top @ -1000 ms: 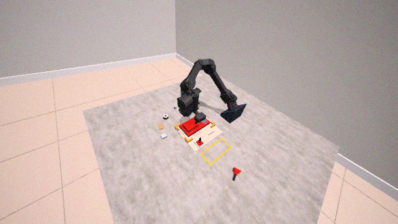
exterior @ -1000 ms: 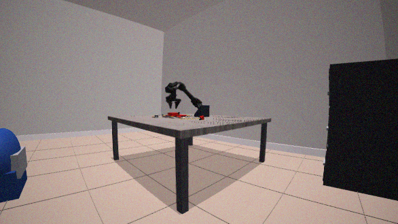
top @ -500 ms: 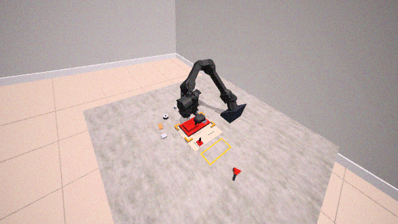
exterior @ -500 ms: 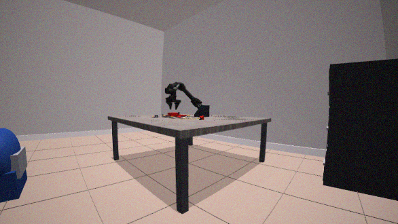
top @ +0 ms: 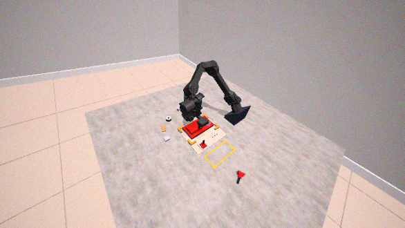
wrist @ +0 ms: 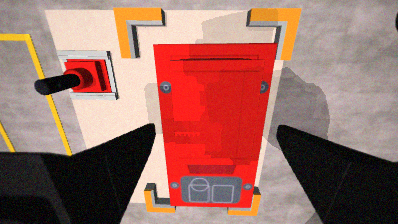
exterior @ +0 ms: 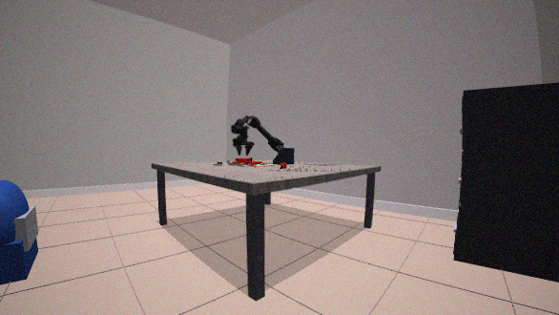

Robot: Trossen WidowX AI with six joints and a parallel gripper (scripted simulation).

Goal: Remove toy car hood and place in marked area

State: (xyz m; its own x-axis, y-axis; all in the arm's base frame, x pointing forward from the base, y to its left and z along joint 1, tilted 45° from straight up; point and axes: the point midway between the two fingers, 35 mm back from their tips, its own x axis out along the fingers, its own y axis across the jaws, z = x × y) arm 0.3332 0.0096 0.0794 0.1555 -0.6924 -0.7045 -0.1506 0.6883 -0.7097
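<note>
The red hood lies 3 cm below my gripper tip. Round my gripper tip: holder (1 cm ahead, 13 cm to the left, 3 cm below); wheel (11 cm ahead, 17 cm to the right, 6 cm below).
</note>
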